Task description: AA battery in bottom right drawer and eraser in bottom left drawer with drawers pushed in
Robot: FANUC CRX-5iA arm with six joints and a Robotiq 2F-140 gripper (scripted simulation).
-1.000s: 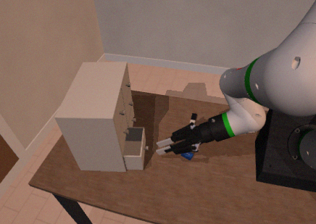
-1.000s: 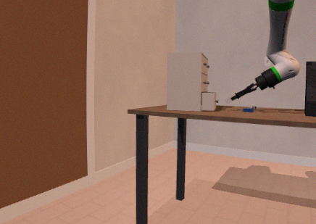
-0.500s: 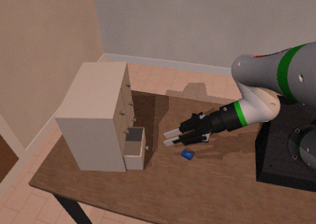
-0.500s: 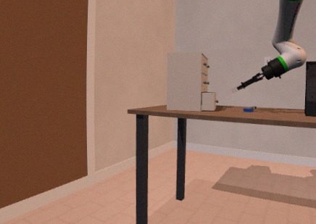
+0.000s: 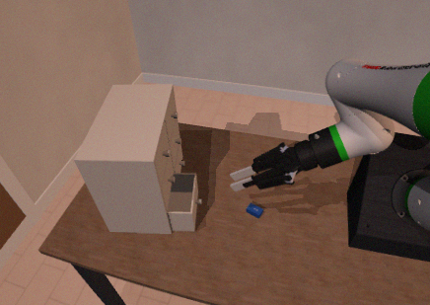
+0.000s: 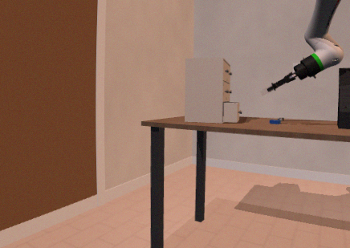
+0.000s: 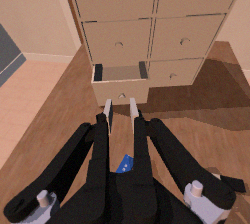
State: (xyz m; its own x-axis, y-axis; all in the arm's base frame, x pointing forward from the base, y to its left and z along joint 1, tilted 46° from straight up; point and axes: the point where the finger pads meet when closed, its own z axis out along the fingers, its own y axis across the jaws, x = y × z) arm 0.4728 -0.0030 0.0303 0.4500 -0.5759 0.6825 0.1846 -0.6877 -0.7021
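Now: the eraser 210 mm to the right of my hand, 160 mm below it and 40 mm behind it. Also, from my hand: orange AA battery (300 mm ahead, 150 mm below, 80 mm to the right); then blue AA battery (150 mm below, 30 mm behind, 10 mm to the right).
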